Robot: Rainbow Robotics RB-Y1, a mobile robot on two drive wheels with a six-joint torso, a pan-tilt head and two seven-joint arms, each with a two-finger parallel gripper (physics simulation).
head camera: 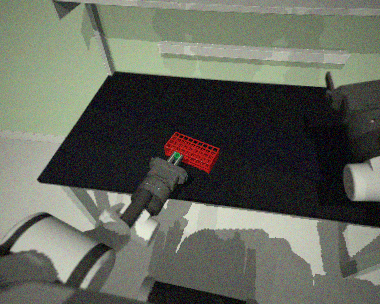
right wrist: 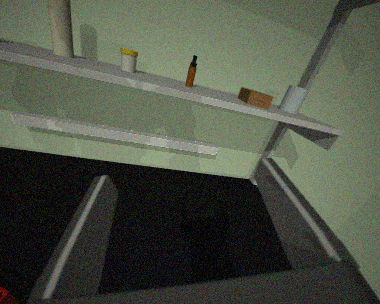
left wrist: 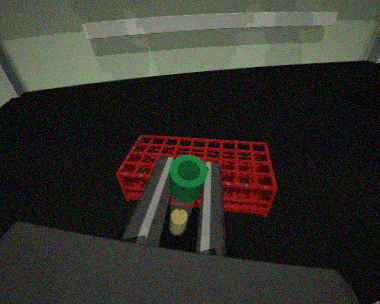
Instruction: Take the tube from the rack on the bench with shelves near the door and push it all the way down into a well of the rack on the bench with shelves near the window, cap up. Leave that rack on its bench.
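Frame: origin at the robot's base, x ahead, y left, z up, level; centimetres.
Where they show: left gripper, fingertip midpoint: [head camera: 178, 154] [left wrist: 188, 171]; right gripper, fingertip midpoint: [head camera: 357, 69] [right wrist: 186, 175].
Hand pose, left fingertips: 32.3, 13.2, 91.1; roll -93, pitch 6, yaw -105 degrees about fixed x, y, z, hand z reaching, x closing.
Note:
Things, the pixels of their top centre, and the offset from my left fingertips, as dx, dy, dz. "*": a spot on its surface instead. Level surfaces: height alone.
- red wire-grid rack, surface spot: [left wrist: 270, 190] * +4.6, -9.6, -9.3
- black bench top, its level: dz -14.8
- tan round piece, surface spot: [left wrist: 178, 220] * -0.6, +1.0, -4.1
- yellow-lidded jar, surface spot: [right wrist: 129, 62] * +54.3, -23.3, +33.7
- orange bottle, surface spot: [right wrist: 190, 76] * +53.6, -42.3, +34.1
- brown box, surface spot: [right wrist: 256, 98] * +47.3, -63.3, +33.2
- pale cylinder, surface spot: [right wrist: 293, 99] * +54.5, -80.9, +35.6
- light rail, surface spot: [left wrist: 210, 22] [right wrist: 115, 135] * +65.7, -16.0, +2.3
A red wire-grid rack [head camera: 213, 159] [left wrist: 270, 190] sits on the black bench top [head camera: 125, 107] [left wrist: 315, 125]; a bit of its red shows at the lower left corner of the right wrist view. My left gripper [head camera: 175, 159] [left wrist: 188, 171] is shut on the tube, whose green cap [head camera: 177, 155] [left wrist: 188, 187] faces up between the fingertips. The cap is at the rack's near side in the picture; whether the tube's lower end is over a well is hidden. A tan round piece [left wrist: 178, 220] shows below the cap. My right gripper [right wrist: 186, 175] is open and empty, away from the rack.
A shelf [head camera: 225, 6] [right wrist: 165, 90] runs above the bench's back. On it stand a yellow-lidded jar [right wrist: 129, 62], an orange bottle [right wrist: 190, 76], a brown box [right wrist: 256, 98] and a pale cylinder [right wrist: 293, 99]. A light rail [head camera: 250, 53] [left wrist: 210, 22] [right wrist: 115, 134] runs below the shelf.

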